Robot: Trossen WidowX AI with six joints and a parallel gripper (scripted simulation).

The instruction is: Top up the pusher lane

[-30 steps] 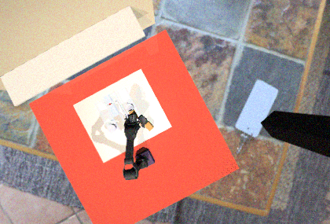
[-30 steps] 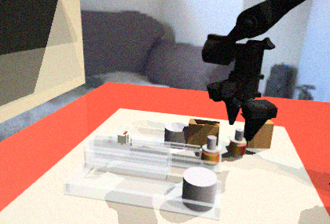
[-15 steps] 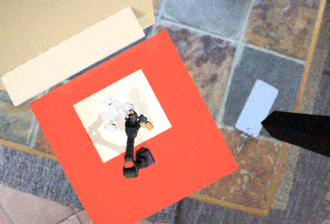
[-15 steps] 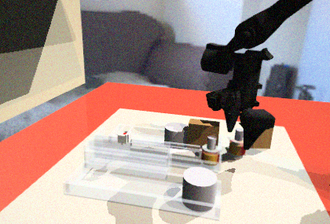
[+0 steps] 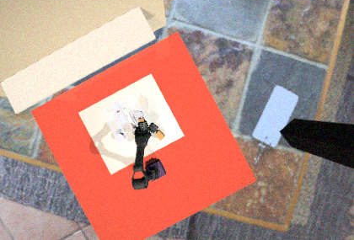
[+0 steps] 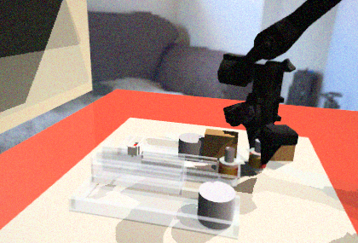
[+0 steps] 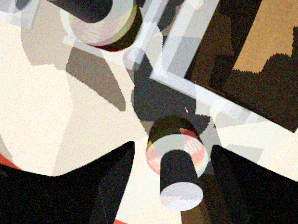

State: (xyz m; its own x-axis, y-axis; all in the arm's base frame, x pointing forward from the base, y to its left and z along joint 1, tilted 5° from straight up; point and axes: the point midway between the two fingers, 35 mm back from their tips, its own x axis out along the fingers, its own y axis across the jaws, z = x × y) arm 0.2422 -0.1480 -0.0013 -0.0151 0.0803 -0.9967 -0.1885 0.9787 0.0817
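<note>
The brown box lies 60 mm to the right of my gripper tip, 60 mm behind it and 10 mm above it. Also, from my gripper tip: pusher plate: 190 mm ahead, 70 mm to the left, 20 mm above; clear sprung lane: 230 mm ahead, 60 mm to the left, 10 mm below.
</note>
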